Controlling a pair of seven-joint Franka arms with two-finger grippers.
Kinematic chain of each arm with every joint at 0, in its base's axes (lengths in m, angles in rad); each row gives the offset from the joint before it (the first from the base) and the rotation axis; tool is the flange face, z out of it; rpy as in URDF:
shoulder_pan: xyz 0 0 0.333 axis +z
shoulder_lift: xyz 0 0 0 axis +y
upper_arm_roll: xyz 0 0 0.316 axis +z
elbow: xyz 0.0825 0 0 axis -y
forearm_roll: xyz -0.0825 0 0.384 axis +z
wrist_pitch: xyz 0 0 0 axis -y
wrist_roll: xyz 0.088 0 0 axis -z
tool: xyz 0 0 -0.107 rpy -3.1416 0 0
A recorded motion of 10 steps. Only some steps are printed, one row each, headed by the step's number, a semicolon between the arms.
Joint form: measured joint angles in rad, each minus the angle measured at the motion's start. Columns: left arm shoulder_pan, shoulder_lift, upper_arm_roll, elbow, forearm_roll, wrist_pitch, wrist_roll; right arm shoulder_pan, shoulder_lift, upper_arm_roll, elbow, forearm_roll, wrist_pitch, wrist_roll.
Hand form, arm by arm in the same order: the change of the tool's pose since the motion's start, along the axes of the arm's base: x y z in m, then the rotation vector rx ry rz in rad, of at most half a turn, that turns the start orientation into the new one. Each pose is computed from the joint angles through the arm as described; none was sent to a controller.
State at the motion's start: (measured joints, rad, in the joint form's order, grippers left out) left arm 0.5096 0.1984 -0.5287 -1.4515 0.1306 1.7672 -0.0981; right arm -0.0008 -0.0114 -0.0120 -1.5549 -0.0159 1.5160 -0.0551
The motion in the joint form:
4: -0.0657 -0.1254 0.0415 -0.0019 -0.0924 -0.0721 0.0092; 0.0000 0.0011 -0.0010 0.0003 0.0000 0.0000 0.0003
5: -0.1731 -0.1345 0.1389 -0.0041 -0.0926 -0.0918 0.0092; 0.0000 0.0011 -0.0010 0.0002 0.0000 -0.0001 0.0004
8: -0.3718 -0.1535 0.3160 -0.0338 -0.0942 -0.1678 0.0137; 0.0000 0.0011 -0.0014 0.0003 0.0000 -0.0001 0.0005
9: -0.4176 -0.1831 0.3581 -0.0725 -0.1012 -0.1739 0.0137; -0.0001 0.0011 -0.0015 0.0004 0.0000 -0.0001 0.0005
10: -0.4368 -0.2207 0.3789 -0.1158 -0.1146 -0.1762 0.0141; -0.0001 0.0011 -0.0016 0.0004 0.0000 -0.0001 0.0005
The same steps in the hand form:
4: -0.0386 -0.0415 0.0582 -0.0263 -0.0322 -0.0325; 0.0003 -0.0005 -0.0005 0.0000 0.0008 -0.0013
5: -0.0424 -0.0505 0.0584 -0.0163 -0.0159 -0.0426; 0.0003 -0.0005 -0.0005 0.0000 0.0010 -0.0014
8: -0.0553 -0.0673 0.0455 0.0009 0.0742 -0.0673; 0.0003 -0.0008 -0.0005 0.0000 0.0009 -0.0019
9: -0.0653 -0.0716 0.0429 0.0016 0.0902 -0.0713; 0.0003 -0.0009 -0.0004 0.0000 0.0008 -0.0021
10: -0.0775 -0.0730 0.0427 -0.0055 0.0990 -0.0707; 0.0003 -0.0009 -0.0004 0.0000 0.0008 -0.0022

